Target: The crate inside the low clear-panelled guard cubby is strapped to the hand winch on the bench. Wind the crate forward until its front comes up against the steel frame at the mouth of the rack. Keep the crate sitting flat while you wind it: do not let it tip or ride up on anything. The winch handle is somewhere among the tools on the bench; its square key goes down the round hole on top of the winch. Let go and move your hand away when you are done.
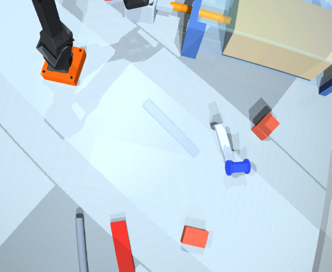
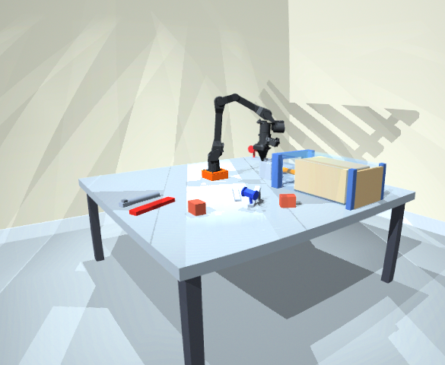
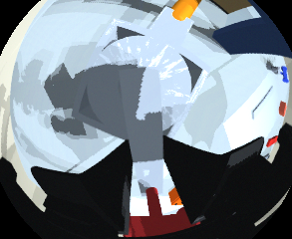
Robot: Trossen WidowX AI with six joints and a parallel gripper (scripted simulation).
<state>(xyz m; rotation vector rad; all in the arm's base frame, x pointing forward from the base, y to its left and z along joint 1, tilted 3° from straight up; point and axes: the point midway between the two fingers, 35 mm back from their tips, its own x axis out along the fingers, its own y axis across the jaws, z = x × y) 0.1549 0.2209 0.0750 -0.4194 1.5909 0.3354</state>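
Now: the grey crank handle 20 mm above my gripper tip, 10 mm to the right of it and 10 mm behind it. Round my gripper tip: red knob: 50 mm behind, 50 mm above, 20 mm to the right; round winch: 60 mm below, 30 mm ahead, 10 mm to the left; blue steel frame: 200 mm ahead, 20 mm above, 10 mm to the left.
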